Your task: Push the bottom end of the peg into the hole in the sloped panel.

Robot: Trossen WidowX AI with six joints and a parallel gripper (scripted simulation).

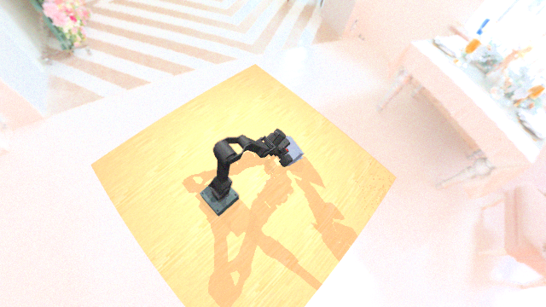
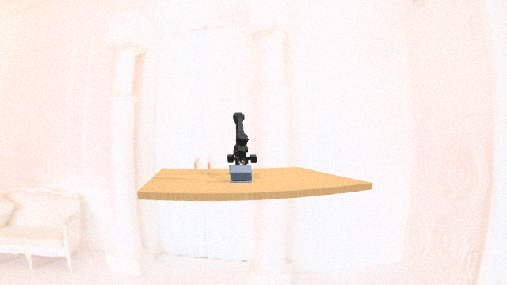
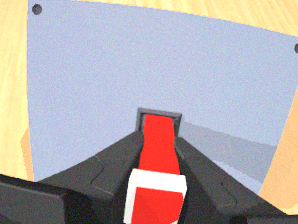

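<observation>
Now: gripper tip 1 cm below the peg and 1 cm past it.
</observation>
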